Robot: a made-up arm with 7 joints.
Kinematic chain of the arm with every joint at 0, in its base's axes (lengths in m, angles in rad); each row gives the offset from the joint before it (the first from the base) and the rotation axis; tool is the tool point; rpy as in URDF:
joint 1: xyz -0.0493 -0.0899 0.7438 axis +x
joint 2: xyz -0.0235 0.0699 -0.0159 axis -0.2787 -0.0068 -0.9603
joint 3: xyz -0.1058 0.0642 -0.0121 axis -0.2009 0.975 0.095
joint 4: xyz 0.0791 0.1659 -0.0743 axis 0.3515 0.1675 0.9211
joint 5: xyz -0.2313 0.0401 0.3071 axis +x
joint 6: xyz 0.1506 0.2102 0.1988 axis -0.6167 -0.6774 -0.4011
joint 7: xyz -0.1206 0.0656 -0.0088 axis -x
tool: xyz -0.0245 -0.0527 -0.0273 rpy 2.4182 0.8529 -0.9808
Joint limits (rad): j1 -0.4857..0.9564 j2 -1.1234..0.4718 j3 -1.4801..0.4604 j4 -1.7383..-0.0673 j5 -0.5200..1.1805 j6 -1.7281..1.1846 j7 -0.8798..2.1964
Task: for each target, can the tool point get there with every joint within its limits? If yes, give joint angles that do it. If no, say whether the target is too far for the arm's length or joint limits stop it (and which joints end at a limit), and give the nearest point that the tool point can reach.
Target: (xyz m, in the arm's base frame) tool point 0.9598 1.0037 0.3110
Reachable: no: too far | nearest point 0.5168 0.5603 0.4865 | short by 0.651 m
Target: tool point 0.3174 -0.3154 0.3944
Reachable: no: joint limits stop it (at a limit: joint 1, joint 2, joint 3, joint 4, joint 5, joint 6, joint 7) | nearest point 0.3616 0.0138 0.3140 | short by 0.342 m
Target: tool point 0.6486 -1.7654 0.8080
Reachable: no: too far | nearest point -0.1642 -0.6234 0.8525 | short by 1.402 m
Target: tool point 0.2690 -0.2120 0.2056
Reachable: no: joint limits stop it (at a limit: joint 1, joint 2, joint 3, joint 4, joint 5, joint 6, joint 7) | nearest point 0.3616 0.0138 0.3140 | short by 0.267 m
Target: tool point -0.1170 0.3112 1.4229
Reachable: yes | joints 0.5814 0.0540 -0.8656 -1.0950 -0.1448 0.3552 0.0753
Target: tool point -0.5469 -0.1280 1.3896
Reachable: yes | joints 0.5456 -0.6078 -0.1474 -0.4034 0.2044 -0.5950 1.8531
